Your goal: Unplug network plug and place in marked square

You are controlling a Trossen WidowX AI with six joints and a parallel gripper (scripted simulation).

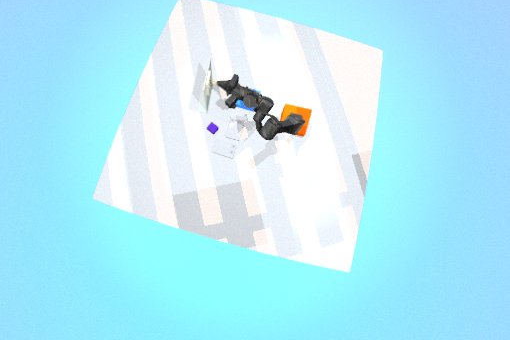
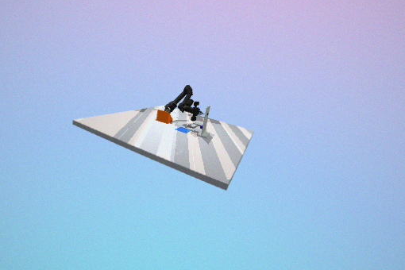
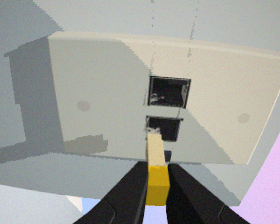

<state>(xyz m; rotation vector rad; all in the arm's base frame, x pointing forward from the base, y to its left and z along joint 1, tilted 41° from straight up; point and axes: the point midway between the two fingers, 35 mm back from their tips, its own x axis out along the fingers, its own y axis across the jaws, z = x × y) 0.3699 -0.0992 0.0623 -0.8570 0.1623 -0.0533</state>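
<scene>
The blue marked square is 14 cm behind my gripper tip, 4 cm to the right of it and 19 cm below it. The rest, counted from my gripper tip: yellow network plug (right at my gripper tip); then purple cube (2 cm behind, 16 cm to the left, 18 cm below); then cream panel (5 cm ahead, 1 cm to the left, 7 cm below).
</scene>
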